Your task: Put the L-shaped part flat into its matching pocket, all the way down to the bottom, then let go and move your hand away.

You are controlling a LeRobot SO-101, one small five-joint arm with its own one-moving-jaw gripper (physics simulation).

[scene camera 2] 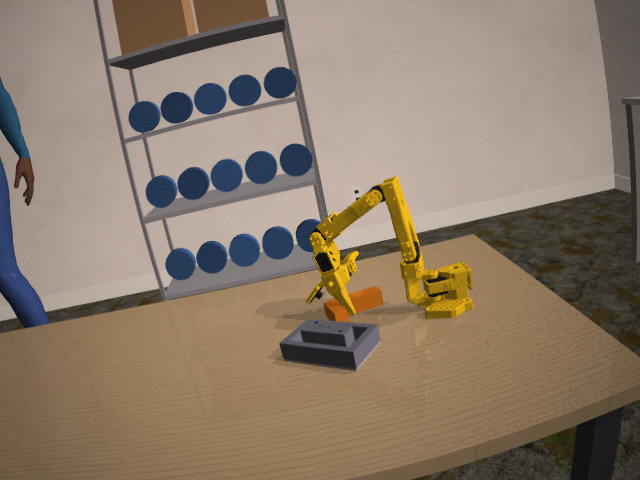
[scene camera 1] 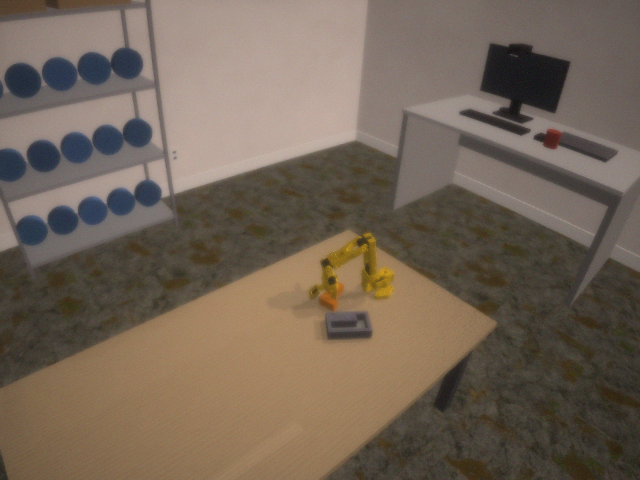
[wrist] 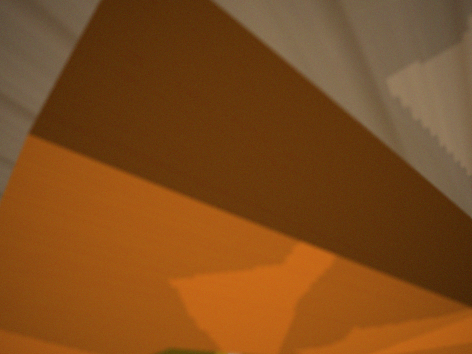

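Where they show: end effector, tool point: (scene camera 2: 353, 312) (scene camera 1: 334, 300) (wrist: 241, 249); arm's base, origin of the base link: (scene camera 2: 435, 308) (scene camera 1: 373, 292).
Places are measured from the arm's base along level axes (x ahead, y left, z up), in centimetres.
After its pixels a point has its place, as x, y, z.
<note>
The orange L-shaped part (scene camera 1: 327, 300) @[18.4, -5.0, 2.9] (scene camera 2: 368, 300) @[11.3, -6.7, 1.8] (wrist: 115, 205) rests on the table between the arm's base and the grey pocket block, outside the pocket. It fills much of the wrist view at close range. The grey pocket block (scene camera 1: 348, 333) @[23.5, 10.4, 2.8] (scene camera 2: 316, 355) @[22.9, 10.8, 2.1] stands on the table in front of the part, with a raised piece inside its walls. My gripper (scene camera 1: 337, 290) (scene camera 2: 354, 285) is open and low at the part, holding nothing. One jaw tip points down in front of the part in scene camera 2; whether it touches cannot be told. A yellow-green sliver shows at the wrist view's bottom edge.
The yellow arm base (scene camera 1: 383, 292) @[-1.0, 3.4, 1.7] (scene camera 2: 448, 307) @[-1.4, 4.4, 1.7] stands on the wooden table (scene camera 1: 206, 392) @[68.5, 0.5, 0.0] (scene camera 2: 206, 403) @[41.5, 16.0, 0.0] to the right of the part. A shelf rack with blue discs stands behind the table. A desk with a monitor (scene camera 1: 524, 77) and a red mug (scene camera 1: 552, 138) stands apart.
</note>
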